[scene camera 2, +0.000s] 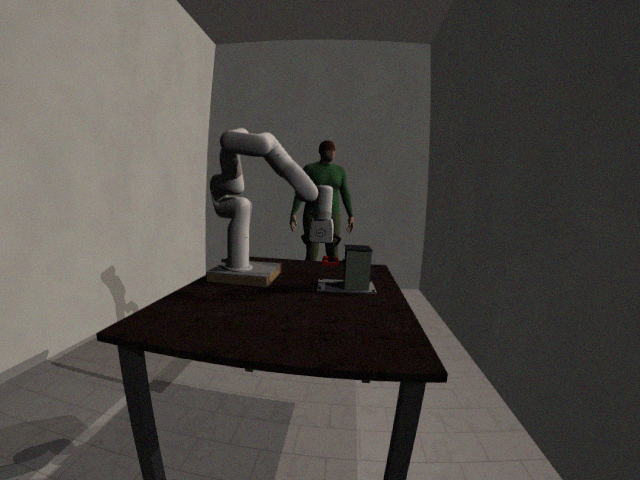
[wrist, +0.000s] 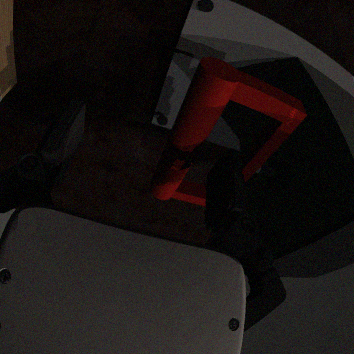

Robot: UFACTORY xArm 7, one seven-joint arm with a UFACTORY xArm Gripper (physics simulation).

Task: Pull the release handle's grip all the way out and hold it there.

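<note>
The release handle's red grip [scene camera 2: 330, 261] [wrist: 202, 112] is a thick bar with two arms that run to the side of an upright grey-green housing [scene camera 2: 357, 268] [wrist: 310, 185]. The housing stands on a light base plate [scene camera 2: 348, 291] [wrist: 172, 95]. My gripper [scene camera 2: 322, 249] [wrist: 152, 138] is open, pointing down above the grip. In the wrist view the grip's bar lies between the two fingers in the picture, nearer the right finger, which hides part of the lower arm. A dark shadow crosses the bar. Nothing is held between the fingers.
The housing rises just right of the gripper in the scene view. The arm's base block [scene camera 2: 242, 276] [wrist: 6, 45] is to the left on the dark table [scene camera 2: 268, 330]. A person in green [scene camera 2: 336, 178] stands behind the table.
</note>
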